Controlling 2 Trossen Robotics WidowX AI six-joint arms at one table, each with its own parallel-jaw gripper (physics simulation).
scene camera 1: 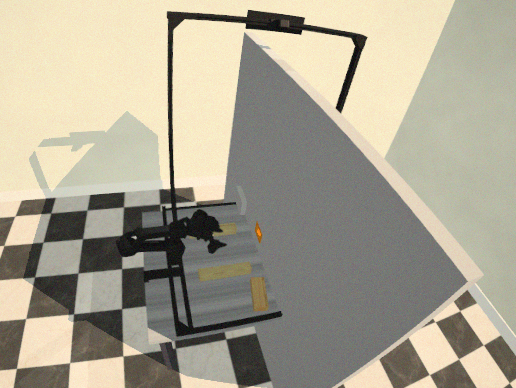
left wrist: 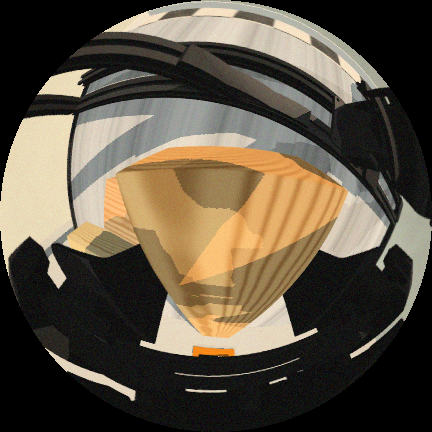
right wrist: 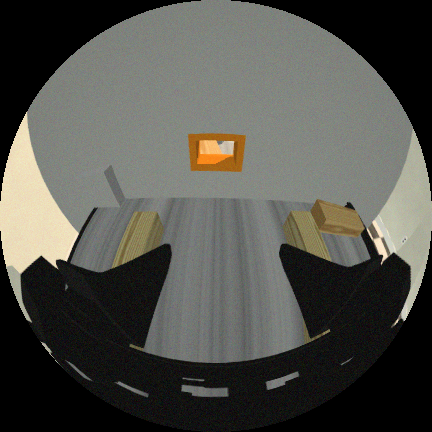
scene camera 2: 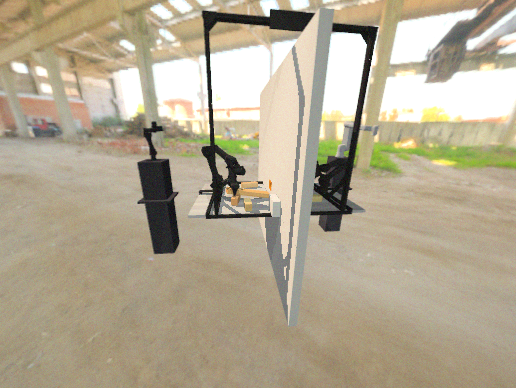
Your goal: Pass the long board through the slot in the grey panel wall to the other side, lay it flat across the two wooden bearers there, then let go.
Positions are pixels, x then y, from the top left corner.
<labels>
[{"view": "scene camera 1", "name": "grey panel wall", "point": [357, 263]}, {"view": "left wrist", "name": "left gripper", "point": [224, 232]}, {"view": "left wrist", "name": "grey panel wall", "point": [174, 335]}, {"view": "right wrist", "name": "right gripper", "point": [227, 250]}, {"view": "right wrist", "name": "orange-framed slot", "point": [218, 162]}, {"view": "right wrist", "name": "grey panel wall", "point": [118, 128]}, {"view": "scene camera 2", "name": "grey panel wall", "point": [291, 104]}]
</labels>
